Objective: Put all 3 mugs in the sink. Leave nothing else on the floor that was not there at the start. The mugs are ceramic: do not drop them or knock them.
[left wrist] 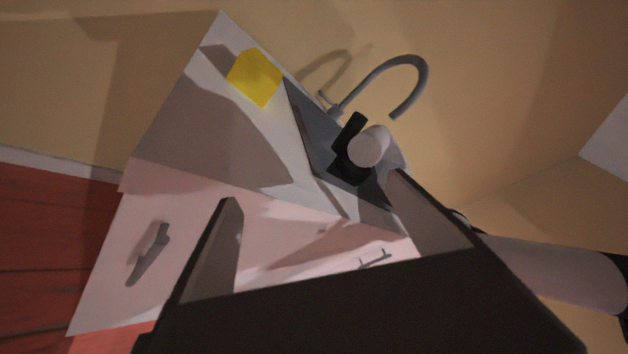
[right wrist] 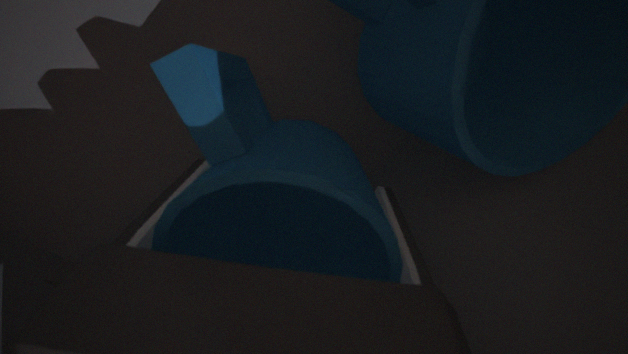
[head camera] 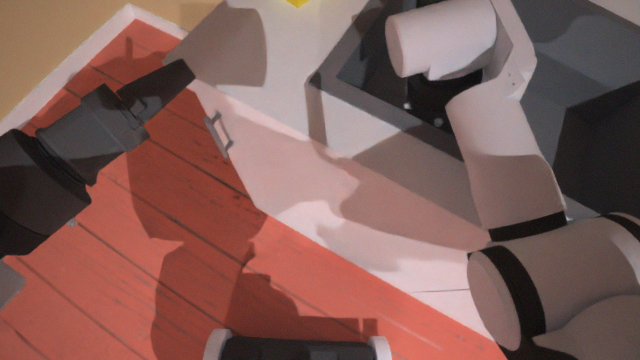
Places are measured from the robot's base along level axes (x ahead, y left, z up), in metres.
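Pixels of known places: left gripper, fingertip midpoint: (left wrist: 314, 193) (head camera: 178, 79); right gripper, fingertip midpoint: (right wrist: 294, 186); robot's base at its link origin: (head camera: 298, 359).
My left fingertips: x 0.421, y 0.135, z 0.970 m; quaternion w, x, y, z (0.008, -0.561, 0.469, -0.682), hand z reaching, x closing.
Ahead of a thing's pixels: the offset from my left fingertips to its top centre. Level surfaces: height alone.
My right gripper (right wrist: 294, 186) is shut on a blue mug @[dx +0.041, dy -0.351, dz -0.163 m] (right wrist: 310, 145), whose open rim faces the right wrist camera and whose handle points to the upper left. In the head view the right arm reaches down into the grey sink (head camera: 380, 107) (left wrist: 315, 125), and its wrist hides the fingers and the held mug. A second blue mug @[dx -0.010, dy -0.446, dz -0.179 m] (right wrist: 410, 90) is at the upper right of the right wrist view, apart from the held one. The third mug does not show. My left gripper (head camera: 185, 72) (left wrist: 314, 193) is open and empty, off to the left of the sink.
A yellow block @[dx +0.243, dy -0.116, dz -0.014 m] (head camera: 297, 2) (left wrist: 255, 77) stands on the white counter @[dz -0.059 m] (head camera: 285, 100) (left wrist: 215, 90). A curved grey faucet (left wrist: 424, 75) rises behind the sink. Cabinet handles stick out from the counter's front. The red plank floor @[dz -0.970 m] (head camera: 300, 260) lies before the cabinet.
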